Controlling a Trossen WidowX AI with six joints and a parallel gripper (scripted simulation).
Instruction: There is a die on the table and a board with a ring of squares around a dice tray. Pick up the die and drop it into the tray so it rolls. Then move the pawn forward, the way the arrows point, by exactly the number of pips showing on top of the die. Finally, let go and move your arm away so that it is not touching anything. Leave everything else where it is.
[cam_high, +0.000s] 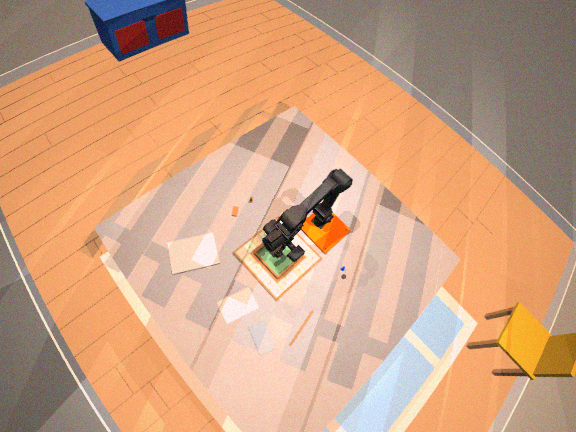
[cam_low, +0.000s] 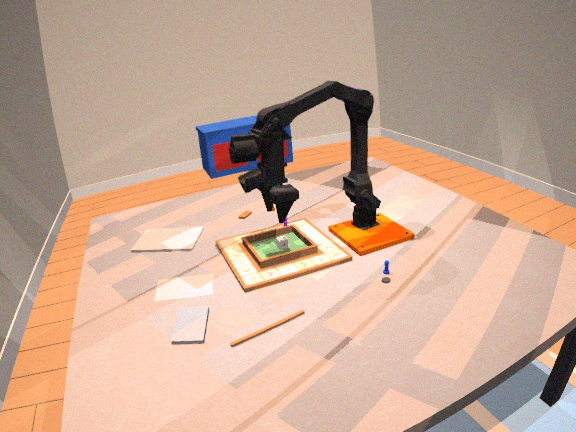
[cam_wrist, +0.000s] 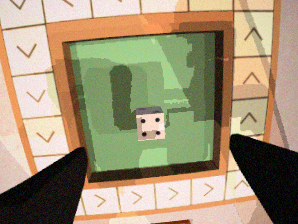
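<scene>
Right now the purple pawn is 100 mm to the right of my gripper tip, 80 mm below it and 80 mm behind it. Round my gripper tip: green dice tray: 100 mm below; then blue pawn: 260 mm to the left, 150 mm behind, 90 mm below; then white die: 80 mm below, 10 mm behind.
</scene>
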